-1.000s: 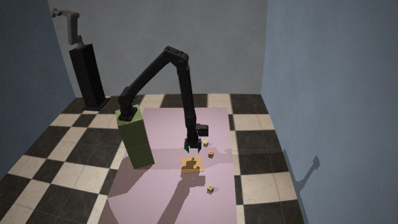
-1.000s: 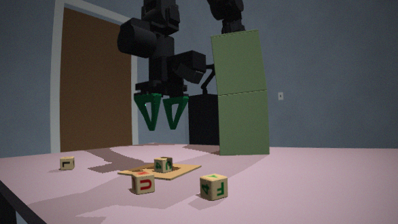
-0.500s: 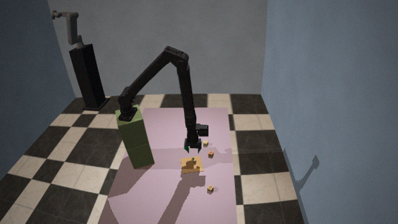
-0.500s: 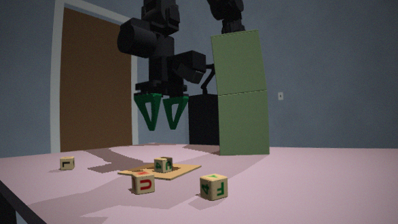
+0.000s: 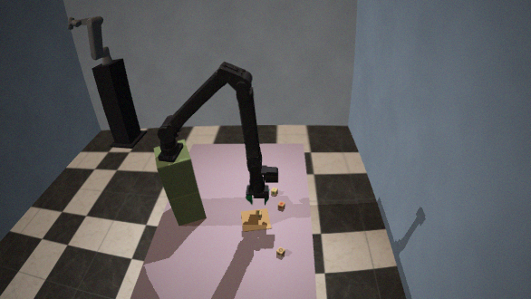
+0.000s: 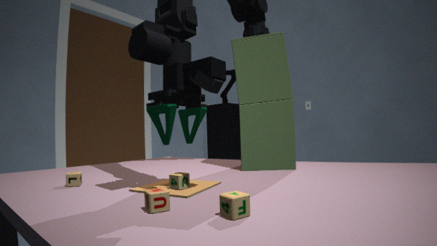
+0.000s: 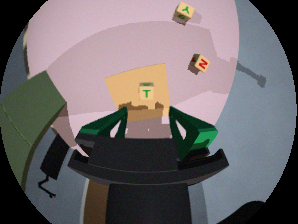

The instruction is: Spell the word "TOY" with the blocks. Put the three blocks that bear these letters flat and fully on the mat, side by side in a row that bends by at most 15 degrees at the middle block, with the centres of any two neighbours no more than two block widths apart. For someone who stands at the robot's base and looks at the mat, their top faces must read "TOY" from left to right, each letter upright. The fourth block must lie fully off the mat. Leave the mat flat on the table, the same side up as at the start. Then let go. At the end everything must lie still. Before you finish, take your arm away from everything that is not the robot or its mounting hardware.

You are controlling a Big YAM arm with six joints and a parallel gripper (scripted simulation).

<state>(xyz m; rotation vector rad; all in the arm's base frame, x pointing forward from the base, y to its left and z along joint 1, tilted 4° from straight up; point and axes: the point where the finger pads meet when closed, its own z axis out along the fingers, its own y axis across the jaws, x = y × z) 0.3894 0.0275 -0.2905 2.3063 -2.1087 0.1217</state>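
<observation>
Right now the tan mat is 20 mm behind my hand, 30 mm to the right of it and 100 mm below it. The rest, counted from my hand: letter block (50 mm ahead, 180 mm to the left, 90 mm below); black-lettered block (140 mm ahead, 230 mm to the right, 90 mm below).
</observation>
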